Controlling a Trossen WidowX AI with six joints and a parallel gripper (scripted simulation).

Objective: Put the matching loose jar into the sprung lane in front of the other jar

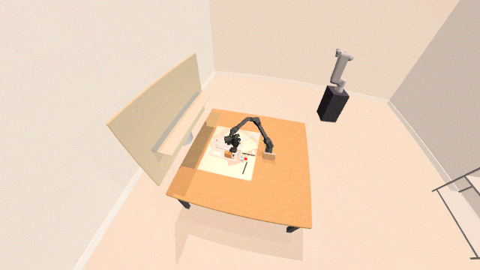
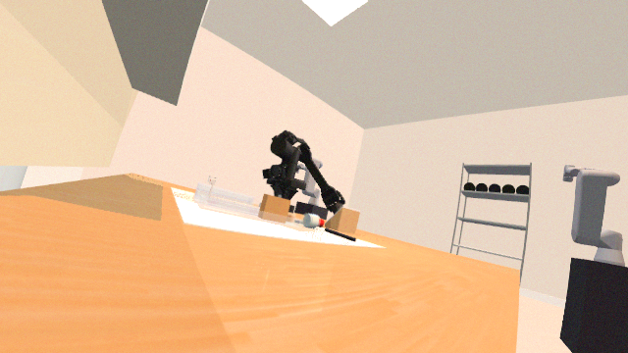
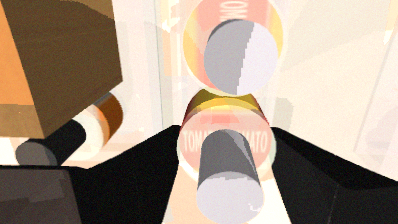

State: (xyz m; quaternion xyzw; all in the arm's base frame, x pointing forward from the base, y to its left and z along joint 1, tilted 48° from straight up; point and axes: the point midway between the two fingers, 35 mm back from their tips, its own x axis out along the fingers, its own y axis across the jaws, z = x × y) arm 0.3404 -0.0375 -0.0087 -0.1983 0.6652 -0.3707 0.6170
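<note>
My gripper tip is now 7 cm short of the brown box and 7 cm to the right of it. Round my gripper tip: sprung lane unit 14 cm ahead, 5 cm to the right, 2 cm below.
</note>
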